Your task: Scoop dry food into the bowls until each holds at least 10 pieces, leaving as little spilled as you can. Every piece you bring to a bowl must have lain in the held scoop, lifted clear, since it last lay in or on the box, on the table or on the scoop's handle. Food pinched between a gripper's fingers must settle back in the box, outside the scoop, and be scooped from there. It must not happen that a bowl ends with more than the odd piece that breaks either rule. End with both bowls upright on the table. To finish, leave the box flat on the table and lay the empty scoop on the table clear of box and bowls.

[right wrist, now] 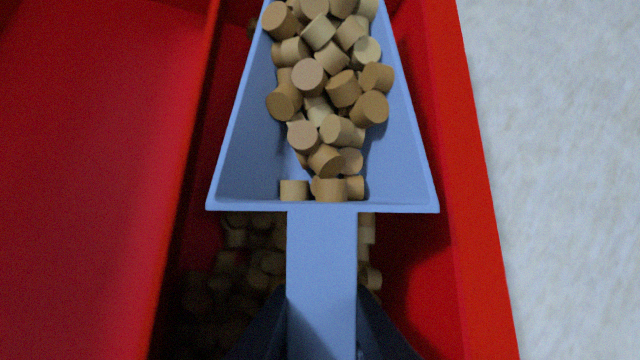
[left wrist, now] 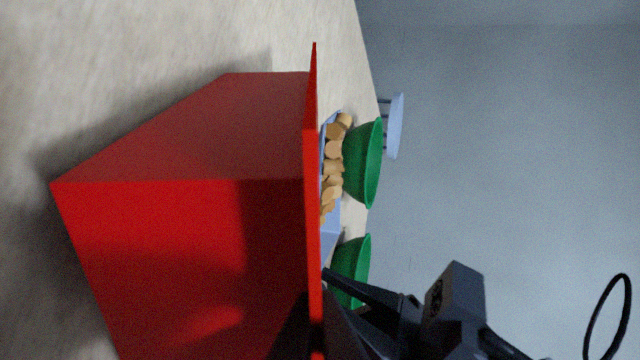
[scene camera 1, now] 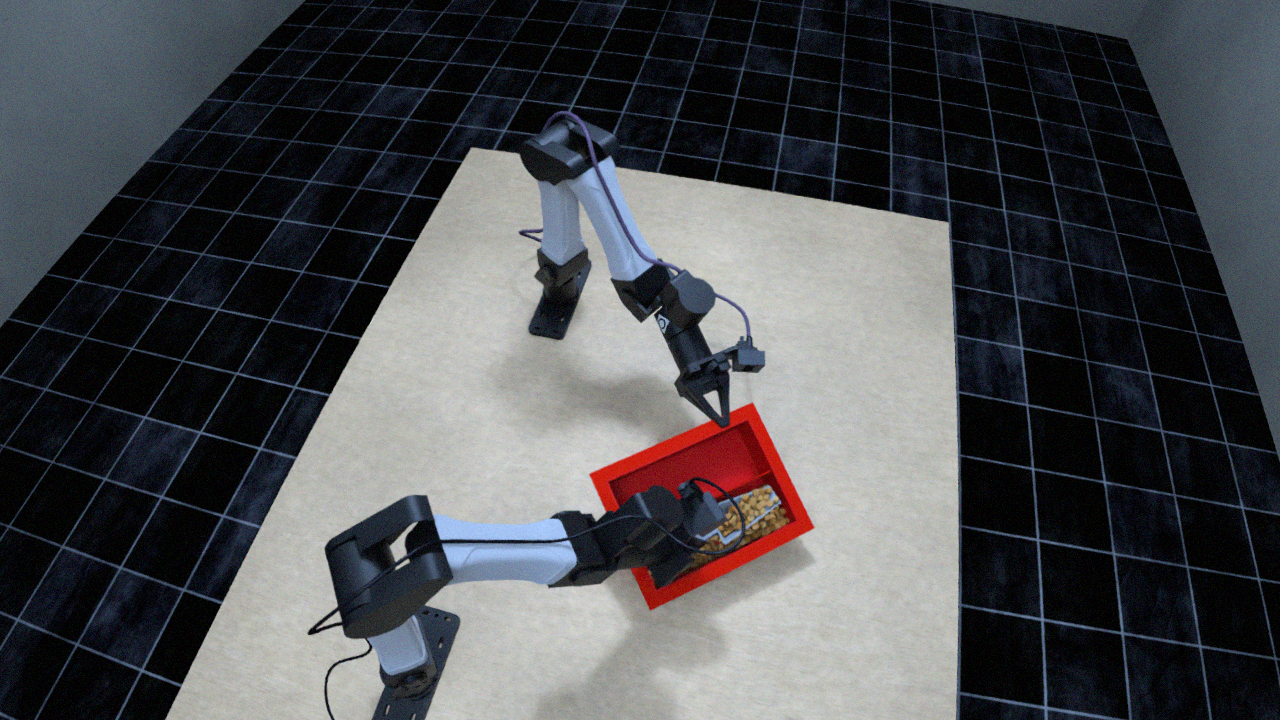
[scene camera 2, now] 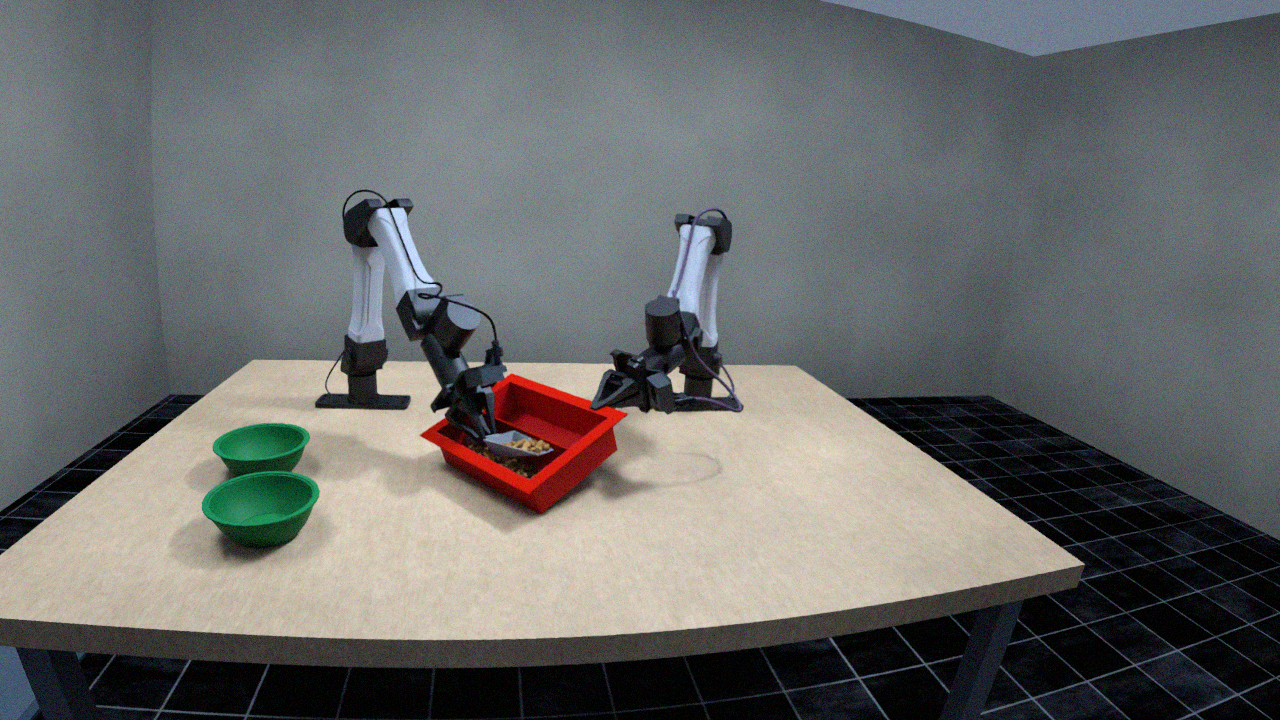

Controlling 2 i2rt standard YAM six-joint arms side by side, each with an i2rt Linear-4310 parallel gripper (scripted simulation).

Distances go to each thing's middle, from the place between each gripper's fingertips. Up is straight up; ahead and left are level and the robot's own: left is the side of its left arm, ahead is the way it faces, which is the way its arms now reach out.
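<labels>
The red box (scene camera 1: 729, 458) is 50 mm to the left of my right hand, and the grey-blue scoop (scene camera 2: 500, 450) is 30 mm to the left of that same hand and 30 mm ahead of it. Going by its middle, the scoop is nearer to my right hand than to my left hand.
From my left hand (scene camera 1: 725, 426), the red box is 120 mm to the right, 10 mm behind and 50 mm below. The grey-blue scoop is 30 mm ahead of my left hand, 140 mm to the right of it and 50 mm below it. By its middle, the red box is nearer to my right hand than to my left hand.
</labels>
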